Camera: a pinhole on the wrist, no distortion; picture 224 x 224 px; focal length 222.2 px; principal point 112.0 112.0 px. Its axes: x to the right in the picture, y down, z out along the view. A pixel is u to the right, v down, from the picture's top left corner.
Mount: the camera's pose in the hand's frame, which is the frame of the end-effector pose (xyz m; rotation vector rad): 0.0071 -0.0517 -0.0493 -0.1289 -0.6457 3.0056
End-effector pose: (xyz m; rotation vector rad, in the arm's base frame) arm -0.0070 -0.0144 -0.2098 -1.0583 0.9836 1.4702
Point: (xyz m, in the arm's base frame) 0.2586 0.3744 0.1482
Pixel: 195 126
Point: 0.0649 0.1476 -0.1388
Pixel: 132 58
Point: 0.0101 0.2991 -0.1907
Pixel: 55 13
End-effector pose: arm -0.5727 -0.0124 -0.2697 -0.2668 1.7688 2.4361
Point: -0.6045 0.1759 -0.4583
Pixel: 24 197
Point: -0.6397 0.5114 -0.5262
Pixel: 45 154
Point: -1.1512 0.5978 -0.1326
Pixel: outside the picture
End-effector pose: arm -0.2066 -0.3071 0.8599 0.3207 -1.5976 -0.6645
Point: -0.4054 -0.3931 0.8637
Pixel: 16 59
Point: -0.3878 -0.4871 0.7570
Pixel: 51 193
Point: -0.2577 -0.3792 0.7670
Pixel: 158 172
